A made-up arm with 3 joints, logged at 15 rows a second.
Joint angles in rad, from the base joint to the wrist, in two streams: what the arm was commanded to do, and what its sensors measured. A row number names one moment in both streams.
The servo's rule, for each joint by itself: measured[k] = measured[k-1] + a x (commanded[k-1-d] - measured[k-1]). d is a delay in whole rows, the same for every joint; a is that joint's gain. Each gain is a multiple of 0.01, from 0.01 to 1. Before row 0 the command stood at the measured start. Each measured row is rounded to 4 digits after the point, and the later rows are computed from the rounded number. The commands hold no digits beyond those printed.
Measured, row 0:
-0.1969, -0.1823, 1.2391
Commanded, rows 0 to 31:
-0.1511, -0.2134, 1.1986
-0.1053, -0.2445, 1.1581
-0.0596, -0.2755, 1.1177
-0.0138, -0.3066, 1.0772
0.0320, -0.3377, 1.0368
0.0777, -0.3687, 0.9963
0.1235, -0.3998, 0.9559
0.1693, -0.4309, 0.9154
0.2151, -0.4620, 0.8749
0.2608, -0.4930, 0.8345
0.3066, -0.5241, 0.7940
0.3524, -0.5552, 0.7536
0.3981, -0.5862, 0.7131
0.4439, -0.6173, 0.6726
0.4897, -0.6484, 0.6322
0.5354, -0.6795, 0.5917
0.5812, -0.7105, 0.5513
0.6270, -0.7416, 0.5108
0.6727, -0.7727, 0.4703
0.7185, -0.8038, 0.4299
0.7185, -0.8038, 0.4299
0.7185, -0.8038, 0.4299
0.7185, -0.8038, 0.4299
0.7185, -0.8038, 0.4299
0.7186, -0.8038, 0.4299
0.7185, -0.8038, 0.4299
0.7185, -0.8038, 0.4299
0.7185, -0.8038, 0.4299
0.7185, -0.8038, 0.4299
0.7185, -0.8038, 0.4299
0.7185, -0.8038, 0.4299
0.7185, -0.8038, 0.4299
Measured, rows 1 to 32:
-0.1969, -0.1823, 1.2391
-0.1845, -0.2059, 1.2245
-0.1631, -0.2352, 1.2006
-0.1352, -0.2658, 1.1708
-0.1024, -0.2968, 1.1371
-0.0661, -0.3279, 1.1010
-0.0273, -0.3589, 1.0633
0.0134, -0.3900, 1.0246
0.0555, -0.4211, 0.9853
0.0986, -0.4522, 0.9456
0.1424, -0.4832, 0.9056
0.1867, -0.5143, 0.8654
0.2314, -0.5454, 0.8252
0.2764, -0.5764, 0.7848
0.3216, -0.6075, 0.7444
0.3670, -0.6386, 0.7040
0.4125, -0.6697, 0.6636
0.4580, -0.7007, 0.6232
0.5036, -0.7318, 0.5827
0.5493, -0.7629, 0.5422
0.5950, -0.7940, 0.5018
0.6283, -0.8014, 0.4759
0.6527, -0.8032, 0.4593
0.6705, -0.8037, 0.4487
0.6835, -0.8038, 0.4419
0.6930, -0.8038, 0.4376
0.6999, -0.8038, 0.4348
0.7049, -0.8038, 0.4330
0.7086, -0.8038, 0.4319
0.7113, -0.8038, 0.4312
0.7132, -0.8038, 0.4307
0.7146, -0.8038, 0.4304
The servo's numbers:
d 1
a 0.27 0.76 0.36

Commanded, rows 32 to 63:
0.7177, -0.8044, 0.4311
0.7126, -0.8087, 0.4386
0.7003, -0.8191, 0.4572
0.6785, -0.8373, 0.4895
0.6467, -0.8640, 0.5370
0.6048, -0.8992, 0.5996
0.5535, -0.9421, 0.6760
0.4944, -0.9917, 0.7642
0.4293, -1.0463, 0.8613
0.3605, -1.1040, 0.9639
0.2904, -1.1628, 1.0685
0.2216, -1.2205, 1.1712
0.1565, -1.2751, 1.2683
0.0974, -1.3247, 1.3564
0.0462, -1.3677, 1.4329
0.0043, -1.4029, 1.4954
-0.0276, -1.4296, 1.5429
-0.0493, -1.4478, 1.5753
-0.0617, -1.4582, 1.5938
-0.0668, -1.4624, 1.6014
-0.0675, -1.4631, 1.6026
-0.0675, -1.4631, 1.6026
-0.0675, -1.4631, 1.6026
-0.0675, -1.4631, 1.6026
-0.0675, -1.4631, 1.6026
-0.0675, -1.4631, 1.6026
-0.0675, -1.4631, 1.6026
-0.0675, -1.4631, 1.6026
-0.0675, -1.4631, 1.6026
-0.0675, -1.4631, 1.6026
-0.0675, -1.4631, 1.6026
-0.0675, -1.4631, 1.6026
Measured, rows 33 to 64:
0.7157, -0.8038, 0.4302
0.7162, -0.8043, 0.4305
0.7152, -0.8076, 0.4334
0.7112, -0.8163, 0.4420
0.7024, -0.8323, 0.4591
0.6874, -0.8564, 0.4871
0.6651, -0.8889, 0.5276
0.6350, -0.9293, 0.5810
0.5970, -0.9767, 0.6470
0.5517, -1.0296, 0.7241
0.5001, -1.0861, 0.8104
0.4435, -1.1444, 0.9033
0.3836, -1.2022, 0.9997
0.3223, -1.2576, 1.0964
0.2616, -1.3086, 1.1900
0.2034, -1.3535, 1.2774
0.1496, -1.3910, 1.3559
0.1018, -1.4203, 1.4232
0.0610, -1.4412, 1.4780
0.0279, -1.4541, 1.5197
0.0023, -1.4604, 1.5491
-0.0165, -1.4625, 1.5684
-0.0303, -1.4630, 1.5807
-0.0403, -1.4631, 1.5886
-0.0476, -1.4631, 1.5936
-0.0530, -1.4631, 1.5968
-0.0569, -1.4631, 1.5989
-0.0598, -1.4631, 1.6002
-0.0619, -1.4631, 1.6011
-0.0634, -1.4631, 1.6016
-0.0645, -1.4631, 1.6020
-0.0653, -1.4631, 1.6022

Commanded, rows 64 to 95:
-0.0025, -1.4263, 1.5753
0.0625, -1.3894, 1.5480
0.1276, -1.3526, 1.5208
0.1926, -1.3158, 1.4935
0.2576, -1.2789, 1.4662
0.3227, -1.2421, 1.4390
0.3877, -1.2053, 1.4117
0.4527, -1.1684, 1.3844
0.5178, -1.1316, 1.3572
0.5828, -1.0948, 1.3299
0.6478, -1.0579, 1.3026
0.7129, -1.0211, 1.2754
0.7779, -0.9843, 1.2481
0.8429, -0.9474, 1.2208
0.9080, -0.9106, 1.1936
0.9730, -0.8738, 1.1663
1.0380, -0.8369, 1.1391
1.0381, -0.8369, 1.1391
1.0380, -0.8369, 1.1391
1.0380, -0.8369, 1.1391
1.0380, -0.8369, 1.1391
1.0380, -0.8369, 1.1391
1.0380, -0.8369, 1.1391
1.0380, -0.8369, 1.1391
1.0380, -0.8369, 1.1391
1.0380, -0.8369, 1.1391
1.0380, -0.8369, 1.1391
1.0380, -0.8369, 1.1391
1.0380, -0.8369, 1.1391
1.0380, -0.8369, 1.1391
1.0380, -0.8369, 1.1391
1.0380, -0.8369, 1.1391
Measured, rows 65 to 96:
-0.0659, -1.4631, 1.6023
-0.0488, -1.4351, 1.5926
-0.0187, -1.4004, 1.5765
0.0208, -1.3641, 1.5564
0.0672, -1.3274, 1.5338
0.1186, -1.2905, 1.5095
0.1737, -1.2537, 1.4841
0.2315, -1.2169, 1.4580
0.2912, -1.1800, 1.4315
0.3524, -1.1432, 1.4048
0.4146, -1.1064, 1.3778
0.4776, -1.0695, 1.3507
0.5411, -1.0327, 1.3236
0.6050, -0.9959, 1.2964
0.6692, -0.9590, 1.2692
0.7337, -0.9222, 1.2420
0.7983, -0.8854, 1.2147
0.8630, -0.8485, 1.1875
0.9103, -0.8397, 1.1701
0.9448, -0.8376, 1.1589
0.9700, -0.8371, 1.1518
0.9884, -0.8369, 1.1472
1.0018, -0.8369, 1.1443
1.0116, -0.8369, 1.1424
1.0187, -0.8369, 1.1412
1.0239, -0.8369, 1.1404
1.0277, -0.8369, 1.1399
1.0305, -0.8369, 1.1396
1.0325, -0.8369, 1.1394
1.0340, -0.8369, 1.1393
1.0351, -0.8369, 1.1392
1.0359, -0.8369, 1.1392

